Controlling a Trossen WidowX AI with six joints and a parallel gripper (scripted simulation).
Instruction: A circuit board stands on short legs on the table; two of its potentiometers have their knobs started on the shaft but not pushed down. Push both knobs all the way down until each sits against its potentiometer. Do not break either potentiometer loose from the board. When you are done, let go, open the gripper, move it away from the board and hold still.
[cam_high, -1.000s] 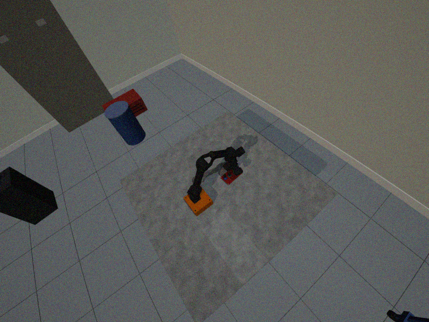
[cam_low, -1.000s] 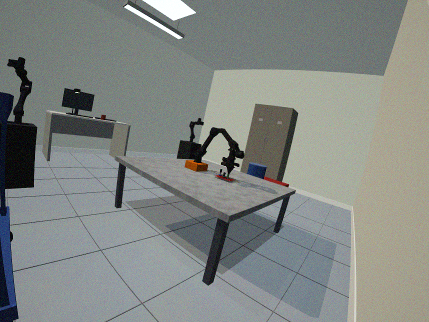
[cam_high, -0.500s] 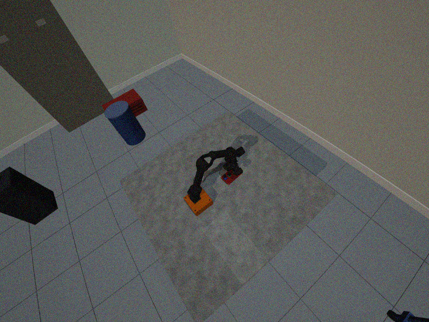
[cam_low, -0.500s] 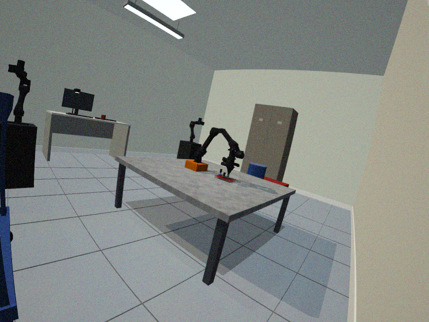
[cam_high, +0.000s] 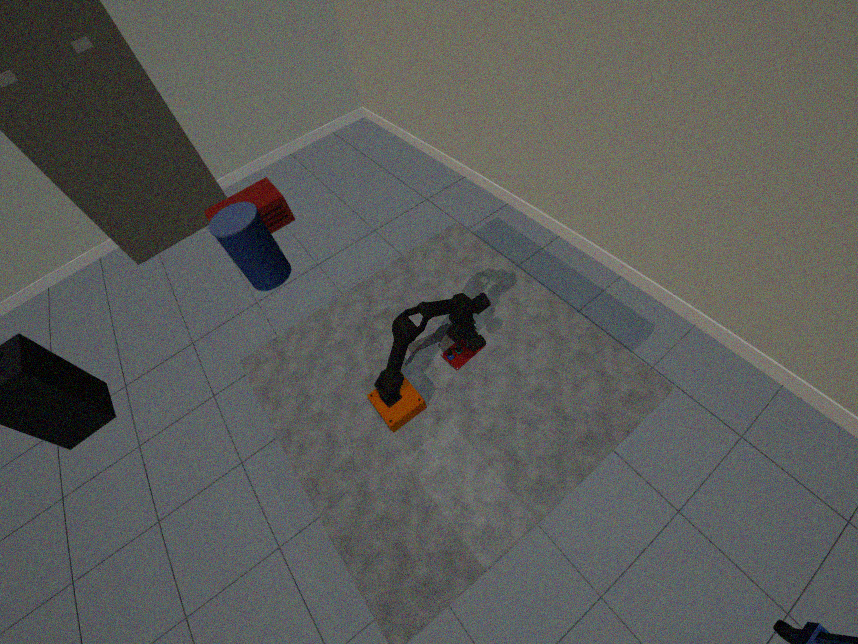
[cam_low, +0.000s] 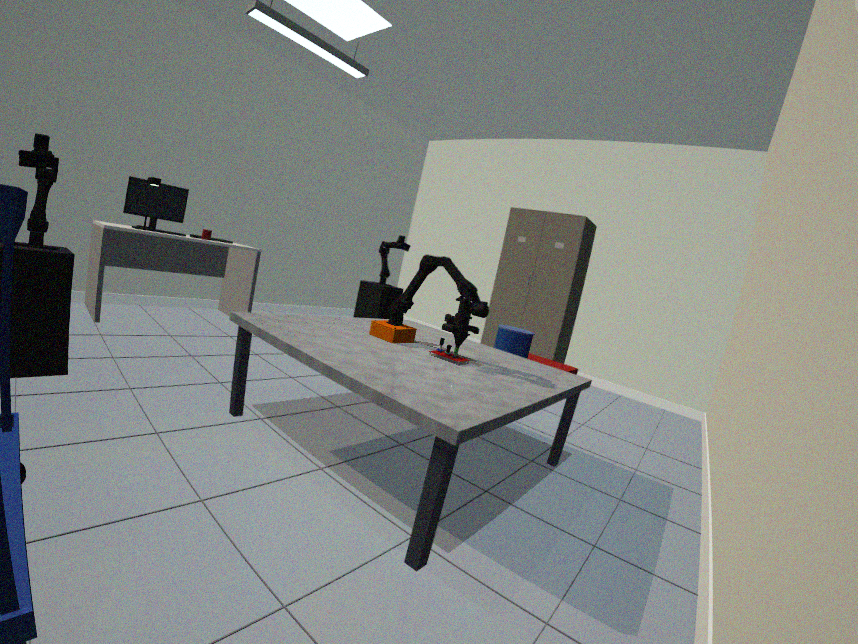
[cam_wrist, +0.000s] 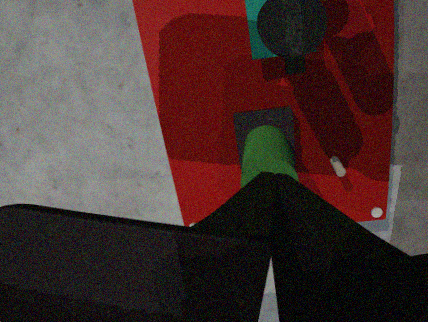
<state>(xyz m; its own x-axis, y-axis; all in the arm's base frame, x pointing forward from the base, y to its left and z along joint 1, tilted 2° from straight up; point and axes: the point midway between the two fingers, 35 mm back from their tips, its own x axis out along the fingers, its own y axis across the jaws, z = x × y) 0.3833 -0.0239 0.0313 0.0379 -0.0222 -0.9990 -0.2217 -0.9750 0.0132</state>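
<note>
My gripper tip is now 2 cm above the green knob. From my gripper tip the other things lie so: black knob 5 cm behind, 1 cm to the left, 2 cm below.
</note>
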